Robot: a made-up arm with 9 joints.
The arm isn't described. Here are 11 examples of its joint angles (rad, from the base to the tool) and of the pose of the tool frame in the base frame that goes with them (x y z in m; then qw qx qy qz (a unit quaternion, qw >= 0)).
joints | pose
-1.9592 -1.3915 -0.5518 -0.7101 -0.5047 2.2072 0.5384 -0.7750 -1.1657 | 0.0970 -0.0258 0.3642 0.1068 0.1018 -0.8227 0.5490
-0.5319 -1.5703 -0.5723 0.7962 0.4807 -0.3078 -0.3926 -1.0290 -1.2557 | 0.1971 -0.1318 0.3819 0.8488 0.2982 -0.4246 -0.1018
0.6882 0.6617 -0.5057 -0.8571 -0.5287 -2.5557 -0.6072 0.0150 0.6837 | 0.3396 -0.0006 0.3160 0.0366 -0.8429 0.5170 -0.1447
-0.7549 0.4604 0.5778 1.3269 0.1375 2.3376 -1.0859 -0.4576 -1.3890 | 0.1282 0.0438 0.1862 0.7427 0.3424 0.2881 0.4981
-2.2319 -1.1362 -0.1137 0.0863 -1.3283 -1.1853 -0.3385 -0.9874 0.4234 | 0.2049 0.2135 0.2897 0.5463 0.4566 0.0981 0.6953
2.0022 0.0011 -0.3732 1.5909 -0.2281 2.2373 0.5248 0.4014 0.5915 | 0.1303 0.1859 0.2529 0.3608 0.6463 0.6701 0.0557
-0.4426 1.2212 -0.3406 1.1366 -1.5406 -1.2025 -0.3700 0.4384 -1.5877 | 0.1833 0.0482 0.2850 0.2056 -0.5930 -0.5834 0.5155
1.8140 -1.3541 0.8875 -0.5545 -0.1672 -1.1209 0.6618 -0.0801 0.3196 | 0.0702 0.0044 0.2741 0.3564 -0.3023 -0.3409 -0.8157
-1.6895 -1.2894 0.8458 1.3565 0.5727 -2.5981 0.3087 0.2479 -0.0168 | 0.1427 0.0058 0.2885 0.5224 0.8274 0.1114 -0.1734
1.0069 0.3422 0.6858 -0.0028 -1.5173 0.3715 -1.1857 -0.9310 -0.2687 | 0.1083 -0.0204 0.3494 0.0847 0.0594 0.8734 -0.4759
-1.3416 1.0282 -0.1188 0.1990 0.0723 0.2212 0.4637 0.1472 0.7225 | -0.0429 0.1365 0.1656 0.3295 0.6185 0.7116 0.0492
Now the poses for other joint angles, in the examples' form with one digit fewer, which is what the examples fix.
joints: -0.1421 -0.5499 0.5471 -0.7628 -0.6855 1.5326 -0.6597 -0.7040 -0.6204
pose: 0.184 0.022 0.105 0.195 0.869 -0.305 -0.337
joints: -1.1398 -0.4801 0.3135 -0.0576 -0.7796 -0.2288 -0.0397 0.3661 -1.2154
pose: 0.038 0.024 0.243 0.514 -0.101 -0.591 -0.613
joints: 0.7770 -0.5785 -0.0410 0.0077 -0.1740 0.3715 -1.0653 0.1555 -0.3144
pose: 0.108 -0.024 0.205 0.219 -0.421 0.880 0.029
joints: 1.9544 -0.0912 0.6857 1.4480 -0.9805 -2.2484 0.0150 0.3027 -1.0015
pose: 0.215 0.011 0.330 0.758 0.395 -0.519 -0.016
